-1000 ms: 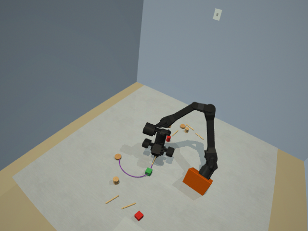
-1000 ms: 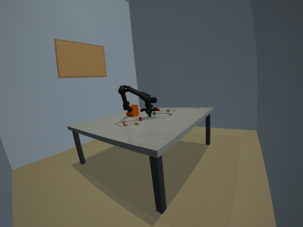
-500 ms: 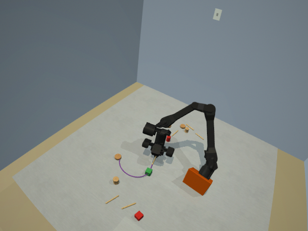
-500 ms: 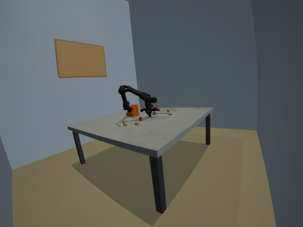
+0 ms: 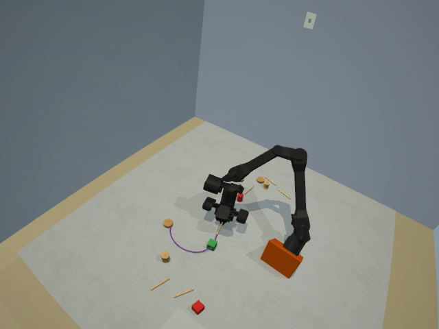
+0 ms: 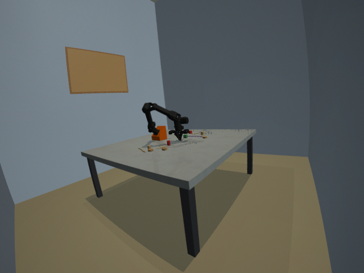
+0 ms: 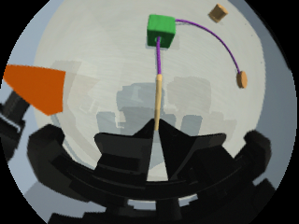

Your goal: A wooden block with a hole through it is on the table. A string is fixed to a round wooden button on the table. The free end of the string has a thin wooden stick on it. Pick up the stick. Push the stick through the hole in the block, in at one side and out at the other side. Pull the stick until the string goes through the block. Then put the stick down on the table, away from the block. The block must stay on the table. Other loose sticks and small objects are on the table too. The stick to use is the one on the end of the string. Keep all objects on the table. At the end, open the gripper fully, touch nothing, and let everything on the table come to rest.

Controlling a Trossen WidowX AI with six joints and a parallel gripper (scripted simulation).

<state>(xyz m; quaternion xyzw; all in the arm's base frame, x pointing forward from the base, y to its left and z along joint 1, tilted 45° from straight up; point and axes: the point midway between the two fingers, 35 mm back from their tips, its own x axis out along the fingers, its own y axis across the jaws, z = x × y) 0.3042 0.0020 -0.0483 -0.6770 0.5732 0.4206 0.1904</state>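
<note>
My gripper tip is now 1 cm past the thin wooden stick, 4 cm to the right of it and 1 cm below it. Also, from my gripper tip: red cube (18 cm behind, 34 cm to the left, 2 cm above); red cylinder (3 cm ahead, 17 cm to the right, 2 cm above); green block (4 cm behind, 12 cm to the left, 2 cm above).
</note>
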